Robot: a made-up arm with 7 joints. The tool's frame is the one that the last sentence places.
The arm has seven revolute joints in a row. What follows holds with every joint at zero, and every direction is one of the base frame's.
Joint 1 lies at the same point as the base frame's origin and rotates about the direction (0.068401, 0.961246, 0.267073).
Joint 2 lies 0.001 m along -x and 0.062 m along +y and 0.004 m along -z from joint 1 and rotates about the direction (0.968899, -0.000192, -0.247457).
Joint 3 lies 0.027 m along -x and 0.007 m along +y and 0.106 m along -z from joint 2 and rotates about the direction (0.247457, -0.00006, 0.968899).
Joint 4 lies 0.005 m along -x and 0.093 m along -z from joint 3 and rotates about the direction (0.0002, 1, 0.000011).
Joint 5 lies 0.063 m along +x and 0.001 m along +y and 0.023 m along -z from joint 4 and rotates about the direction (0.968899, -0.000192, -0.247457).
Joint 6 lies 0.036 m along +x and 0.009 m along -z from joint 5 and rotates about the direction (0.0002, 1, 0.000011).
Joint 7 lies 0.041 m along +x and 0.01 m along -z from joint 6 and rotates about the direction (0.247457, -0.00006, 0.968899).
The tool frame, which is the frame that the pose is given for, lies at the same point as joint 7; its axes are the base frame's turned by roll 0, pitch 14.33 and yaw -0.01 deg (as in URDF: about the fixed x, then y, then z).
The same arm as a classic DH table. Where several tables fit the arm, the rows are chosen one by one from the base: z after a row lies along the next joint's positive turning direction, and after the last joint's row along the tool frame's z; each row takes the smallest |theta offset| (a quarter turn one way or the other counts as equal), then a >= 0, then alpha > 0; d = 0 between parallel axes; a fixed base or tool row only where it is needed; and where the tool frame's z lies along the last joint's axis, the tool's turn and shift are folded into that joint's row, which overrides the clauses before.
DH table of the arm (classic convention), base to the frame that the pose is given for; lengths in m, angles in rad. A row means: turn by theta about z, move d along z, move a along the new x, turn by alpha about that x. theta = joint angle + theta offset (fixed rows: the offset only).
base (fixed): a 0, alpha -1.3004, d 0, theta0 -0.071
joint 1: a -0.0211, alpha -1.5708, d 0.0585, theta0 -1.3111
joint 2: a -0.007, alpha 1.5708, d 0.0001, theta0 1.2915
joint 3: a 0.0182, alpha -1.5708, d -0.2007, theta0 1.5708
joint 4: a 0.0067, alpha 1.5708, d 0.001, theta0 1.5708
joint 5: a -0.0002, alpha -1.5708, d 0.1038, theta0 0
joint 6: a 0.0422, alpha 1.5708, d 0, theta0 -1.5708
joint 7: a 0, alpha 0, d 0.0005, theta0 0

